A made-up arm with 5 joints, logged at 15 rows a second.
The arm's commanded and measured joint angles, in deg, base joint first. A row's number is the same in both.
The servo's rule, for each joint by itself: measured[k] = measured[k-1] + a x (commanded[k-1-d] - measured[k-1]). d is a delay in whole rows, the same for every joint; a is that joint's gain. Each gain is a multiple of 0.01, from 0.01 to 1. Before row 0 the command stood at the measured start. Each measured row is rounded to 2 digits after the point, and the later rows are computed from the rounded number. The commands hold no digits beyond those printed.
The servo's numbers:
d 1
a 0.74 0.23 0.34 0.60 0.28
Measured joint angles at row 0:
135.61 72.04 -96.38 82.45 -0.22
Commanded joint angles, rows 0 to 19:
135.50 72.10 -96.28 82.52 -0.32
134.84 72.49 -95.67 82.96 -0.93
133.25 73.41 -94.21 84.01 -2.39
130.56 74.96 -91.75 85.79 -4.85
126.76 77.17 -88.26 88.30 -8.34
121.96 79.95 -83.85 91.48 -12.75
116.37 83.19 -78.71 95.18 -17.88
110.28 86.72 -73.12 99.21 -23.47
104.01 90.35 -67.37 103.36 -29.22
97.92 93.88 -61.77 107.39 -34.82
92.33 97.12 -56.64 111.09 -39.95
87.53 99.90 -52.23 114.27 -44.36
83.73 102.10 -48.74 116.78 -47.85
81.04 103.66 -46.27 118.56 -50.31
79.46 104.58 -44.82 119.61 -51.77
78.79 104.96 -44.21 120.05 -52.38
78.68 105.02 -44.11 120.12 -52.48
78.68 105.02 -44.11 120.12 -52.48
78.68 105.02 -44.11 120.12 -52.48
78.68 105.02 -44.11 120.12 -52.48
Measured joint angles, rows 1 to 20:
135.61 72.04 -96.38 82.45 -0.22
135.53 72.05 -96.35 82.49 -0.25
135.02 72.15 -96.12 82.77 -0.44
133.71 72.44 -95.47 83.51 -0.99
131.38 73.02 -94.21 84.88 -2.07
127.96 73.97 -92.19 86.93 -3.83
123.52 75.35 -89.35 89.66 -6.33
118.23 77.15 -85.73 92.97 -9.56
112.35 79.35 -81.44 96.71 -13.45
106.18 81.88 -76.66 100.70 -17.87
100.07 84.64 -71.60 104.71 -22.62
94.34 87.51 -66.51 108.54 -27.47
89.30 90.36 -61.65 111.98 -32.20
85.18 93.06 -57.26 114.86 -36.58
82.12 95.50 -53.52 117.08 -40.42
80.15 97.59 -50.56 118.60 -43.60
79.14 99.29 -48.40 119.47 -46.06
78.80 100.61 -46.94 119.86 -47.86
78.71 101.62 -45.98 120.02 -49.15
78.69 102.40 -45.34 120.08 -50.08

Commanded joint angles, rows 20 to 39:
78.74 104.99 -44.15 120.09 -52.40
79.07 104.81 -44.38 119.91 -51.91
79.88 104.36 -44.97 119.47 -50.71
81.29 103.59 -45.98 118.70 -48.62
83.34 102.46 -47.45 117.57 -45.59
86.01 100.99 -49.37 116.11 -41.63
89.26 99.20 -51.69 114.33 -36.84
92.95 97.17 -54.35 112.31 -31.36
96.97 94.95 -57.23 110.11 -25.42
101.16 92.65 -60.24 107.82 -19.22
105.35 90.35 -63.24 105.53 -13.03
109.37 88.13 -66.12 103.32 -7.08
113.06 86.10 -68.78 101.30 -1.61
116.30 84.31 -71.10 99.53 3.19
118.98 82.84 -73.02 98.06 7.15
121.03 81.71 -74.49 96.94 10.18
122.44 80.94 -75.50 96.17 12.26
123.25 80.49 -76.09 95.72 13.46
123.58 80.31 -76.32 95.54 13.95
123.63 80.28 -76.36 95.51 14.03
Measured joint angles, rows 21 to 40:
78.68 103.00 -44.92 120.10 -50.75
78.72 103.46 -44.66 120.09 -51.21
78.98 103.77 -44.56 119.98 -51.41
79.65 103.91 -44.70 119.67 -51.21
80.86 103.84 -45.14 119.09 -50.48
82.70 103.52 -45.93 118.18 -49.11
85.15 102.94 -47.10 116.94 -47.02
88.19 102.08 -48.66 115.37 -44.17
91.71 100.95 -50.59 113.53 -40.58
95.60 99.57 -52.85 111.48 -36.34
99.71 97.98 -55.36 109.28 -31.55
103.88 96.23 -58.04 107.03 -26.36
107.94 94.37 -60.79 104.80 -20.96
111.73 92.47 -63.51 102.70 -15.54
115.11 90.59 -66.09 100.80 -10.30
117.97 88.81 -68.45 99.16 -5.41
120.23 87.18 -70.50 97.83 -1.04
121.87 85.74 -72.20 96.83 2.68
122.89 84.53 -73.52 96.16 5.70
123.40 83.56 -74.47 95.79 8.01

